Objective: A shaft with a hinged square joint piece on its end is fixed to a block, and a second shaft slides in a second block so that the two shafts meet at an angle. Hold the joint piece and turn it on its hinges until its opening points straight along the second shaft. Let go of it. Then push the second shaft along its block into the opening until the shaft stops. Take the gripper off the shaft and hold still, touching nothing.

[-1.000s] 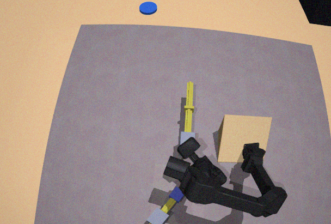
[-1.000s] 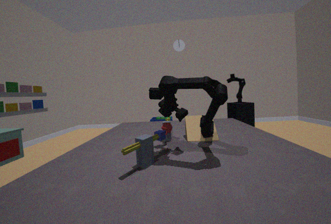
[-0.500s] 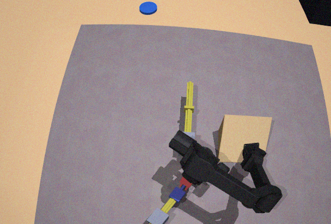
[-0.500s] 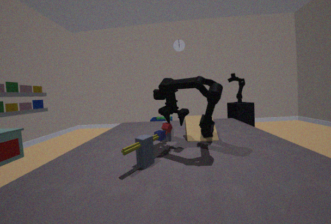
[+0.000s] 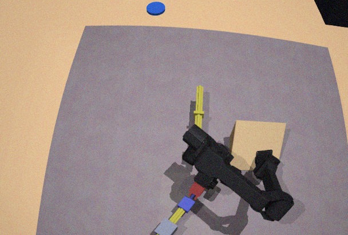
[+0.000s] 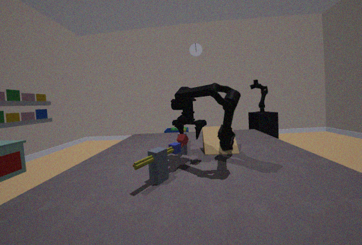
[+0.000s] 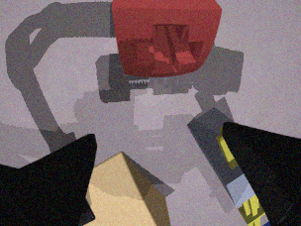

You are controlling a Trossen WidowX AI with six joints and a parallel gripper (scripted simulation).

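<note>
Right now my gripper tip is 40 mm short of the red joint piece, 60 mm to the right of it and 10 mm below it.
</note>
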